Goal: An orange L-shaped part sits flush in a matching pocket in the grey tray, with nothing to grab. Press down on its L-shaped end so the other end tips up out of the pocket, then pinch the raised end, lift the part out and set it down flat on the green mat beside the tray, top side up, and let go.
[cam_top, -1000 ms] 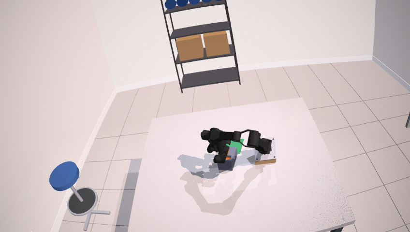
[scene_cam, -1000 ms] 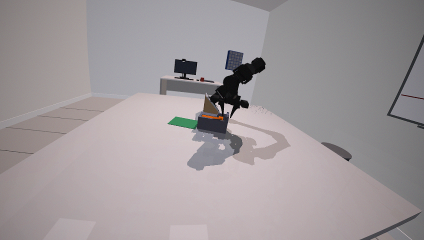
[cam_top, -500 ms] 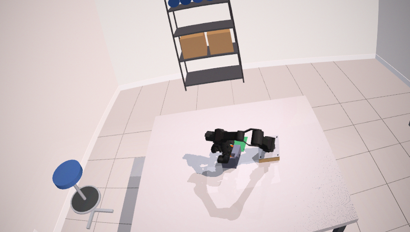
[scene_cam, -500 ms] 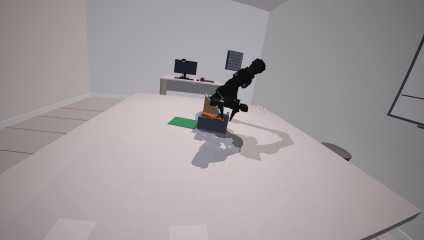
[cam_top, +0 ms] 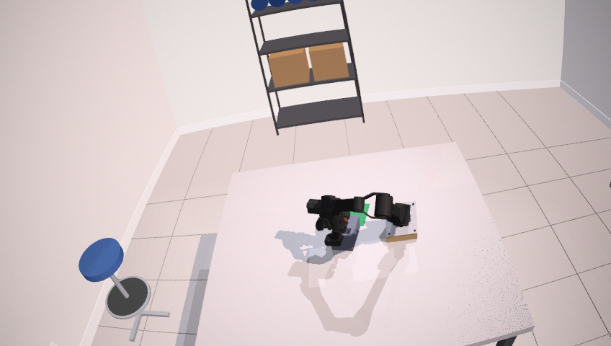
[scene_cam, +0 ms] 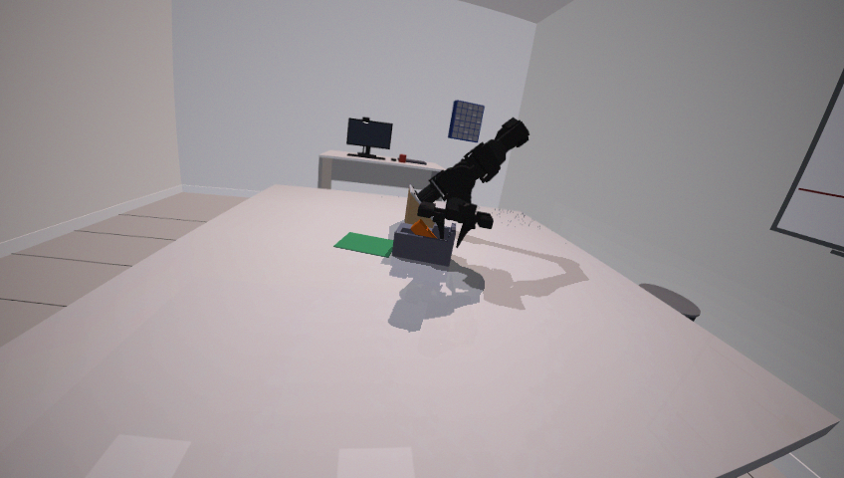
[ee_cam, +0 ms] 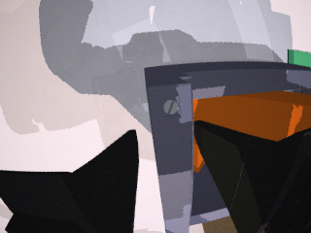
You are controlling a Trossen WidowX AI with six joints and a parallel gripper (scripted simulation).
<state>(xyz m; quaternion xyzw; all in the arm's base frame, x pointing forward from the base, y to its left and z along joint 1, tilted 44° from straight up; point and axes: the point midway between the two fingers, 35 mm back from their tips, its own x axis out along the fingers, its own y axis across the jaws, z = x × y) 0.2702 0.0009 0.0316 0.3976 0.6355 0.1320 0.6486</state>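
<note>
Right now the orange L-shaped part is 2 cm behind my gripper tip and 4 cm to the right of it. Round my gripper tip: green mat (8 cm behind, 21 cm to the right, 5 cm below).
</note>
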